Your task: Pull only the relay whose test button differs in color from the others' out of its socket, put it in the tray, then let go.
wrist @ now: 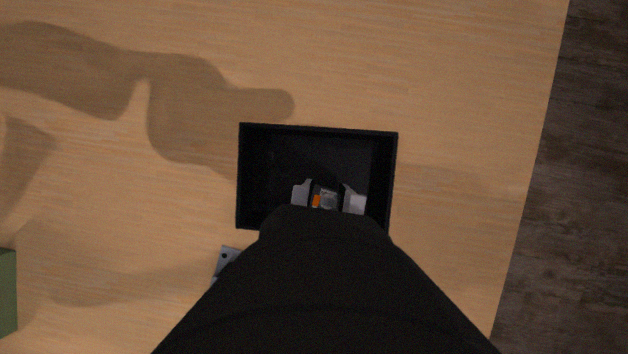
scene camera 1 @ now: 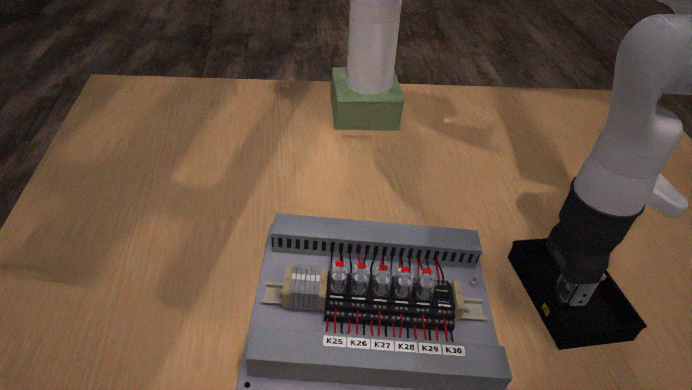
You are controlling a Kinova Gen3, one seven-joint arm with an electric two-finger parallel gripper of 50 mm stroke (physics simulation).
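Frame: origin at the arm's base, x back, y left, z down, level; millimetres.
Seen in the pictures: gripper, fingertip midpoint: point(wrist: 325, 191) point(scene camera 1: 570, 293); arm's base at its link origin: point(scene camera 1: 369, 81).
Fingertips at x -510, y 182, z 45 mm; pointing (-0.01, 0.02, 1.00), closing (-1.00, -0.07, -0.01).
Offsets run from my fingertips to a thing's middle. "spot": to the spot under its first point. Level surfaces: height alone.
The relay with the orange test button {dx +1, dy -7, dz -7 mm} point(wrist: 327, 198) shows between the fingers in the wrist view, its clear body upward. My gripper point(wrist: 325, 191) point(scene camera 1: 575, 295) is shut on this relay, low inside the black tray {dx +13, dy +10, dz +7 mm} point(scene camera 1: 600, 334) point(wrist: 318, 129); whether the relay touches the tray floor is hidden. In the scene view the fingers largely hide the relay. Several clear relays with red test buttons {dx +27, dy -266, dz -23 mm} point(scene camera 1: 382, 281) stand in their sockets above labels K25 to K29. The socket at K30 {spot: dx +9, dy -184, dz -6 mm} point(scene camera 1: 443, 296) has no relay in it.
The grey panel {spot: dx -25, dy -138, dz +22 mm} point(scene camera 1: 480, 327) carries an upper slotted duct {dx +123, dy -250, dz +2 mm} point(scene camera 1: 375, 232), a lower duct {dx -67, dy -290, dz +2 mm} point(scene camera 1: 375, 362) and terminal blocks {dx +48, dy -365, dz -4 mm} point(scene camera 1: 304, 290), left of the tray. A green block point(scene camera 1: 367, 115) point(wrist: 7, 295) under a white column stands at the back of the wooden table {dz +25 mm} point(scene camera 1: 150, 200).
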